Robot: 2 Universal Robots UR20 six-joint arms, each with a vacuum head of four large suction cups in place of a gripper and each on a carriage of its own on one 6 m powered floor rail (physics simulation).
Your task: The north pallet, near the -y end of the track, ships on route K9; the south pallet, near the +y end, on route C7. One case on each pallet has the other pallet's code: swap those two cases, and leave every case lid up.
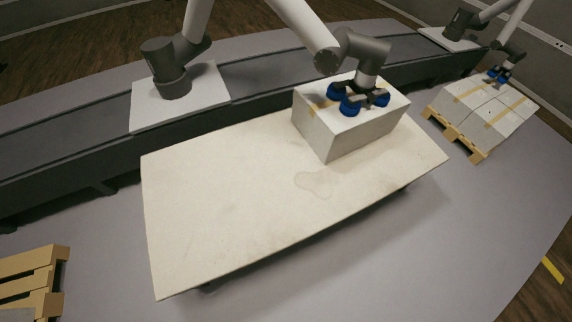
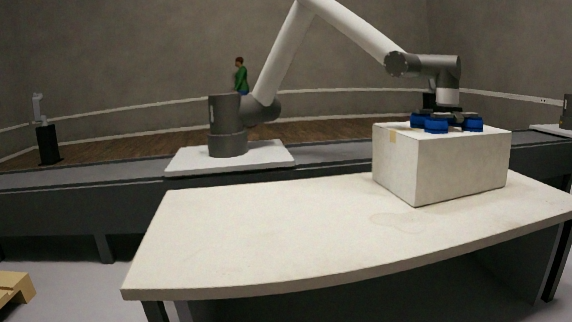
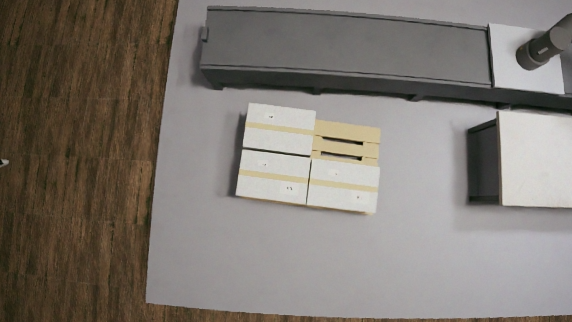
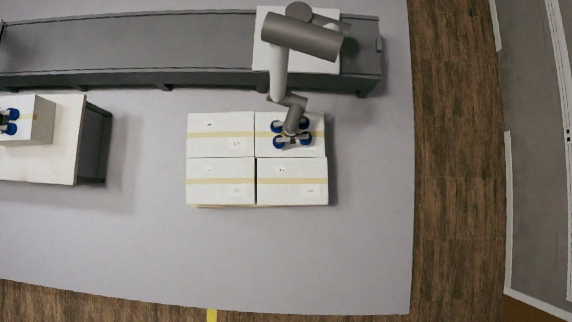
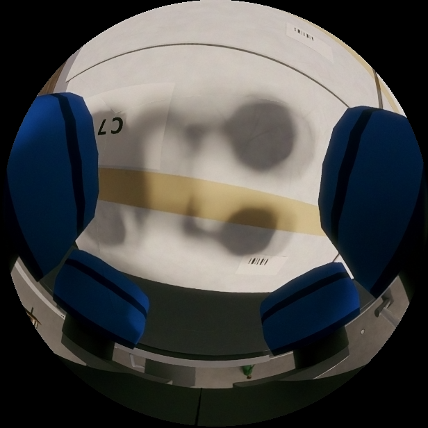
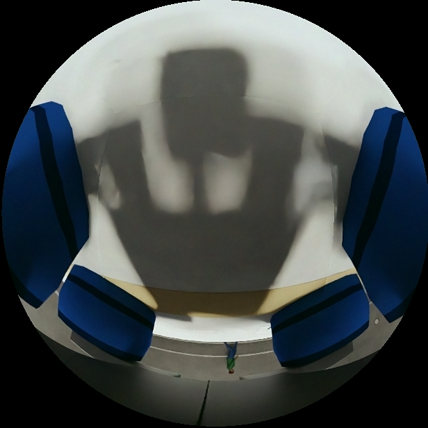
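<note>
My right gripper point(image 1: 357, 97) point(image 2: 447, 122) rests its blue cups on the lid of a white taped case point(image 1: 367, 134) point(image 2: 460, 165) point(image 4: 42, 120) point(image 6: 215, 250) on the table point(image 1: 225, 200) point(image 2: 250, 240). The case is lid up; its code is not readable. My left gripper point(image 4: 292, 134) point(image 1: 499, 74) point(image 5: 214, 200) is open, a little above a lid-up case marked C7 point(image 5: 200, 270) point(image 4: 317, 150) at the south pallet's upper right. The south pallet point(image 4: 220, 206) bears several cases. The north pallet point(image 3: 350, 131) holds three lid-up cases and has an empty upper-right place.
The floor rail point(image 3: 345, 47) point(image 4: 150, 45) runs behind the table and both pallets. On the south pallet, other cases point(image 4: 220, 125) point(image 4: 220, 195) point(image 4: 292, 195) stand close beside the C7 case. A person in green point(image 2: 241, 77) is beyond the rail.
</note>
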